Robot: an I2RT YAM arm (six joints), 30 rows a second.
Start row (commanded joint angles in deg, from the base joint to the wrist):
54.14 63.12 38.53 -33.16 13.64 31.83
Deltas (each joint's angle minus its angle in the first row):
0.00 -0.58 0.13 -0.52 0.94 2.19
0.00 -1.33 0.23 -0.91 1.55 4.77
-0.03 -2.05 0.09 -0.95 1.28 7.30
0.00 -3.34 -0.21 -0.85 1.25 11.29
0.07 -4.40 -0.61 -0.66 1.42 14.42
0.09 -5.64 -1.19 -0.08 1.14 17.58
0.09 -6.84 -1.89 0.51 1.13 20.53
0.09 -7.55 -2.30 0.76 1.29 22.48
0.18 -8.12 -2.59 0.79 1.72 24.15
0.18 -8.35 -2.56 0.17 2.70 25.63
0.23 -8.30 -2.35 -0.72 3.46 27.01
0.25 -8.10 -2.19 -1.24 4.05 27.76
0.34 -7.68 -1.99 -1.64 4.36 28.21
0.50 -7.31 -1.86 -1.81 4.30 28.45
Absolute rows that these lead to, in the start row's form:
54.14 62.54 38.66 -33.68 14.58 34.02
54.14 61.79 38.76 -34.07 15.19 36.60
54.11 61.07 38.62 -34.11 14.92 39.13
54.14 59.78 38.32 -34.01 14.89 43.12
54.21 58.72 37.92 -33.82 15.06 46.25
54.23 57.48 37.34 -33.24 14.78 49.41
54.23 56.28 36.64 -32.65 14.77 52.36
54.23 55.57 36.23 -32.40 14.93 54.31
54.32 55.00 35.94 -32.37 15.36 55.98
54.32 54.77 35.97 -32.99 16.34 57.46
54.37 54.82 36.18 -33.88 17.10 58.84
54.39 55.02 36.34 -34.40 17.69 59.59
54.48 55.44 36.54 -34.80 18.00 60.04
54.64 55.81 36.67 -34.97 17.94 60.28

